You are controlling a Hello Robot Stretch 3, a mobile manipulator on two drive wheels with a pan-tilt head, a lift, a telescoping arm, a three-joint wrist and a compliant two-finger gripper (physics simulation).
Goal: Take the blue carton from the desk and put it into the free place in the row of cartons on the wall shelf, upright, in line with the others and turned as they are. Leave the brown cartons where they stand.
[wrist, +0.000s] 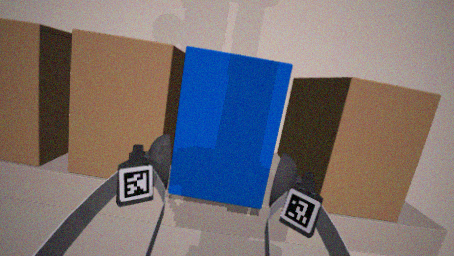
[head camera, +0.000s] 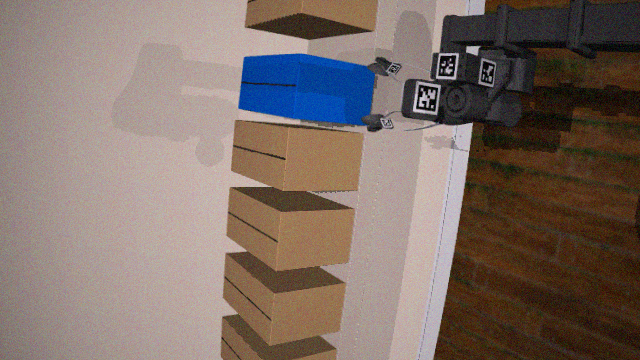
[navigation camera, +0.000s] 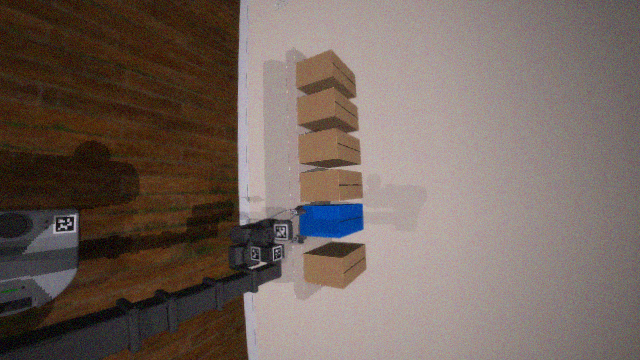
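Where they show: gripper, fingertip midpoint: (wrist: 223, 162) (head camera: 368, 93) (navigation camera: 304, 224); robot's base, origin of the base link: (navigation camera: 10, 224).
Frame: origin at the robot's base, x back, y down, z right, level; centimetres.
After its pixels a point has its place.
Observation:
The blue carton (head camera: 320, 90) {x 2.2, y -81.4, z 76.1 cm} (navigation camera: 330, 220) {x 2.0, y -83.0, z 76.1 cm} (wrist: 227, 127) {x 2.4, y -78.3, z 76.1 cm} stands upright in the row on the wall shelf (head camera: 369, 200) {x -19.4, y -65.4, z 76.4 cm} (wrist: 380, 229) {x 25.5, y -67.5, z 77.5 cm}, between two brown cartons. It is turned much like them; its front looks close to their line, perhaps slightly forward. The gap to the brown carton (head camera: 325, 160) {x -11.2, y -77.6, z 77.1 cm} (navigation camera: 325, 185) {x -11.4, y -80.8, z 77.1 cm} (wrist: 117, 105) {x -11.2, y -78.5, z 77.1 cm} on its left in the wrist view looks narrower than that to the brown carton (head camera: 340, 17) {x 17.0, y -77.6, z 77.8 cm} (navigation camera: 325, 267) {x 20.5, y -79.0, z 77.8 cm} (wrist: 377, 150) {x 21.8, y -78.2, z 77.9 cm} on its right. My gripper (head camera: 375, 95) {x 2.4, y -77.3, z 67.0 cm} (navigation camera: 299, 225) {x 2.4, y -77.3, z 67.0 cm} (wrist: 223, 162) {x 2.4, y -77.3, z 67.0 cm} is open, its fingertips apart at the carton's lower front. The desk does not show.
Further brown cartons (head camera: 317, 240) {x -27.5, y -77.5, z 76.7 cm} (navigation camera: 317, 147) {x -26.7, y -77.9, z 76.7 cm} (wrist: 17, 92) {x -23.9, y -78.0, z 76.8 cm} stand in the row. The telescoping arm (head camera: 540, 27) {x 10.2, y -87.9, z 28.8 cm} (navigation camera: 190, 305) {x 10.2, y -88.1, z 19.6 cm} reaches towards the shelf. The robot's base (navigation camera: 45, 260) {x 11.4, y -16.0, z 8.2 cm} stands on the wooden floor (head camera: 540, 225) {x -27.3, y 0.0, z 69.3 cm} (navigation camera: 125, 75) {x -66.5, y -0.1, z 32.3 cm}. The wall (head camera: 100, 225) {x -30.2, y -116.2, z 102.0 cm} (navigation camera: 500, 150) {x -21.5, y -142.5, z 102.2 cm} rises behind the cartons.

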